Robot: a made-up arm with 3 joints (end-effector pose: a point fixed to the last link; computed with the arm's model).
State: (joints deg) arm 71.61 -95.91 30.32
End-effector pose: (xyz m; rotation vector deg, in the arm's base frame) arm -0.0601 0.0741 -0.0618 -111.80 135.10 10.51
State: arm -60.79 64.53 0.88
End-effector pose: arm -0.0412 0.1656 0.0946 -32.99 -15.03 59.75
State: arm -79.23 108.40 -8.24
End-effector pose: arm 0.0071 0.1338 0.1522 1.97 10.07 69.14
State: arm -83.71 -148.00 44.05
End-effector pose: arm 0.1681 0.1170 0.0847 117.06 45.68 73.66
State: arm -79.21 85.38 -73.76
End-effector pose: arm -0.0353 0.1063 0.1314 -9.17 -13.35 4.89
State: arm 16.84 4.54 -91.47
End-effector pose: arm 0.0162 0.2006 -0.0033 -75.13 -56.46 -85.74
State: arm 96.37 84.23 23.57
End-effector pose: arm 0.0661 0.0674 0.1361 11.83 5.05 -71.14
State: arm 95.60 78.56 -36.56
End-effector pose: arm 0.0587 0.0938 0.1356 2.72 15.37 -129.58
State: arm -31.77 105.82 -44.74
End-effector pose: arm 0.0113 0.1137 0.1525 8.18 6.95 -13.40
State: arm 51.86 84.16 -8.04
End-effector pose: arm 0.0608 0.1181 0.1402 2.62 4.45 -59.00
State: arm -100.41 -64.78 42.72
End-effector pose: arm 0.0968 0.1251 -0.0691 154.74 80.42 -24.59
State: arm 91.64 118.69 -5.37
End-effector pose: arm -0.0099 0.0789 0.1507 38.47 -18.54 -95.17
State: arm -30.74 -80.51 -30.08
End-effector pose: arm 0.0540 0.0537 -0.0569 -151.66 -88.26 0.58
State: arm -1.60 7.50 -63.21
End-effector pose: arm 0.0020 0.1931 0.0055 -72.80 -46.24 -50.18
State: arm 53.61 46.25 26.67
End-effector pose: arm 0.1134 0.1500 0.0758 -25.49 27.62 -23.43
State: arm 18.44 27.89 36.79
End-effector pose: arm 0.0756 0.2016 0.0273 -52.39 28.31 17.45
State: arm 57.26 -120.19 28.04
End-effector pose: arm -0.0737 0.0289 -0.0229 118.33 -104.94 -15.51
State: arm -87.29 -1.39 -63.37
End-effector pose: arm -0.0429 0.0874 -0.0206 -32.20 -98.12 22.26
